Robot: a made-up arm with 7 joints. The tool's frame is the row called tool.
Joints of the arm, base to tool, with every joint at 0 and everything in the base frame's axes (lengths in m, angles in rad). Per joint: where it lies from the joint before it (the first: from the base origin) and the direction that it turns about. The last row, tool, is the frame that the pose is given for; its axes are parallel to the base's.
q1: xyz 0 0 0.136 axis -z
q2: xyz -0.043 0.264 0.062 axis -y
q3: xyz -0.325 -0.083 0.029 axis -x
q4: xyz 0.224 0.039 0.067 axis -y
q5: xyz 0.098 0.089 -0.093 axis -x
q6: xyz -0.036 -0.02 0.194 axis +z
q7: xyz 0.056 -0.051 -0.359 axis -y
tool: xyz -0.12 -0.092 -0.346
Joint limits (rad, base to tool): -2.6..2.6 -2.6..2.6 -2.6..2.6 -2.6..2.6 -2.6..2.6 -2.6..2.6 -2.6..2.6
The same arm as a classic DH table. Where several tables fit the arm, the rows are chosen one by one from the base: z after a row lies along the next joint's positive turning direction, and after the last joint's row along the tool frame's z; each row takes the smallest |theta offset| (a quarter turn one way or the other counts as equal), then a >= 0, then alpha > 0; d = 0 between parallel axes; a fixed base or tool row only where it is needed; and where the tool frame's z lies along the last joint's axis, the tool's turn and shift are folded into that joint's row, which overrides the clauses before.
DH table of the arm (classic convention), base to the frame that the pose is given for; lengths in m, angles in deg. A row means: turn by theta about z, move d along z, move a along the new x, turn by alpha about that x. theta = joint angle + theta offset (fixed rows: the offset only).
base (fixed): a 0, alpha 180, d 0, theta_offset 0
q1: a -0.043, alpha -90, d -0.198, theta_offset 0
q2: a 0.029, alpha -90, d -0.181, theta_offset 90
q3: a 0.067, alpha 90, d 0.101, theta_offset 0
q4: a -0.093, alpha -90, d -0.128, theta_offset 0
q5: a 0.02, alpha -90, d -0.062, theta_offset -90
q6: a 0.056, alpha 90, d -0.165, theta_offset 90
q7: a -0.12, alpha -90, d 0.143, theta_offset 0
tool (fixed): a 0, alpha 0, d -0.346, theta_offset 0
Joint limits (deg, base to tool): -148.97..148.97 -148.97..148.97 -148.97..148.97 -148.97..148.97 -148.97..148.97 -148.97..148.97 -148.97..148.97

